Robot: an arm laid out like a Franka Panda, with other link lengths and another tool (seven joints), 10 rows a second.
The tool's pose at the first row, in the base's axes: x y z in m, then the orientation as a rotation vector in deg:
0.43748, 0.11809, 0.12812, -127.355, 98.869, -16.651
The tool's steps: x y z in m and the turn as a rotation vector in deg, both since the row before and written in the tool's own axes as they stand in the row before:
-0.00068, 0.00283, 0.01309, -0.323, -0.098, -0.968
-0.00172, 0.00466, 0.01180, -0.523, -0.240, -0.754
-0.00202, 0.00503, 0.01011, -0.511, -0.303, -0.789
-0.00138, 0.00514, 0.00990, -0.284, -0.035, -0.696
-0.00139, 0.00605, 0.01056, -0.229, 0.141, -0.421
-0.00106, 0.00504, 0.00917, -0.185, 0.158, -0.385
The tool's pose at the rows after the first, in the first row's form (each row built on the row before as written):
0.43927, 0.11967, 0.11492, -128.453, 97.953, -16.502
0.43861, 0.12161, 0.10228, -129.458, 97.289, -15.978
0.43685, 0.12349, 0.09110, -130.466, 96.541, -15.394
0.43499, 0.12465, 0.08008, -131.288, 95.904, -15.282
0.43247, 0.12557, 0.06813, -131.864, 95.623, -15.363
0.43049, 0.12621, 0.05782, -132.380, 95.365, -15.490

